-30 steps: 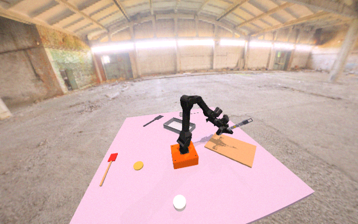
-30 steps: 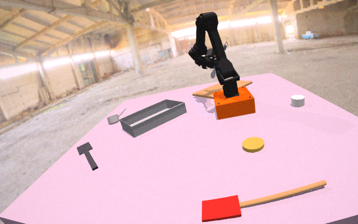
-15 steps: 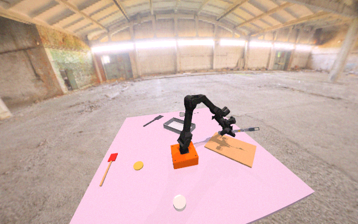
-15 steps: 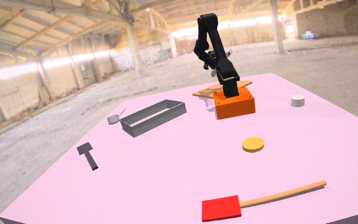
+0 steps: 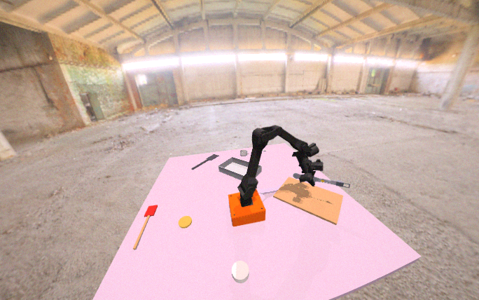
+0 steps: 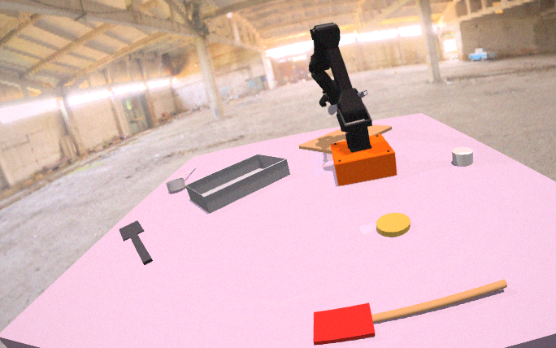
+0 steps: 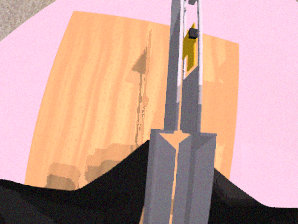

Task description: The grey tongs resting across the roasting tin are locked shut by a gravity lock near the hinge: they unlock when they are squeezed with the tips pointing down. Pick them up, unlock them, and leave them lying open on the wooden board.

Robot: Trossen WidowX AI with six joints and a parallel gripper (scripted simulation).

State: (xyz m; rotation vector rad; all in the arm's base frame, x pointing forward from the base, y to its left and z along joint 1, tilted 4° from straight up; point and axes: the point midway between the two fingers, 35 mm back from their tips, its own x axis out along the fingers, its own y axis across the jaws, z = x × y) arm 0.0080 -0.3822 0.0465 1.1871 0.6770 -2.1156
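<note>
My gripper tip is 30 mm short of the wooden board and 110 mm above it. Round my gripper tip: grey roasting tin 410 mm ahead, 370 mm to the left, 90 mm below; yellow disc 20 mm behind, 730 mm to the left, 100 mm below; white cylinder 300 mm behind, 470 mm to the left, 100 mm below.
</note>
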